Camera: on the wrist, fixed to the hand. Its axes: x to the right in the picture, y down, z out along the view.
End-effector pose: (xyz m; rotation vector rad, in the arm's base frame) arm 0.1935 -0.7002 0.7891 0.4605 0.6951 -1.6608
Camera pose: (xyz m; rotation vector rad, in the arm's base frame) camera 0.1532 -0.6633 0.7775 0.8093 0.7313 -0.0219
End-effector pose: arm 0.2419 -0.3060 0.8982 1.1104 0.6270 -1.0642
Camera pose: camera 0.2033 -0.2709 0.8785 1.0877 0.2413 0.5811
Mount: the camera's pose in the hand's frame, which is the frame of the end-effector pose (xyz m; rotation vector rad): -0.0115 -0.0409 -0.0362 -0.4127 0.5023 1.4528
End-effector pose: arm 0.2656 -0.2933 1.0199 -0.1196 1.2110 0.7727
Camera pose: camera 0.2595 -0.3463 1.0035 0.2980 1.5072 2.3653
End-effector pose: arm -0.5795 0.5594 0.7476 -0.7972 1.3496 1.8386
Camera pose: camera -0.5368 0.5308 0.7259 0.2577 -1.3081 -1.9220
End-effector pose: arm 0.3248 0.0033 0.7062 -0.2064 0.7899 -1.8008
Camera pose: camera 0.2792 0.0356 0.7060 0.4872 1.1956 -0.2833
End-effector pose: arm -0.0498 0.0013 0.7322 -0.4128 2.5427 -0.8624
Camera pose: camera -0.0514 -0.0070 0.7874 1.5334 2.4662 0.1653
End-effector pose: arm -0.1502 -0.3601 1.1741 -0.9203 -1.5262 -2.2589
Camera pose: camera -0.1763 -0.3774 1.1279 -0.9362 0.0288 -1.4202
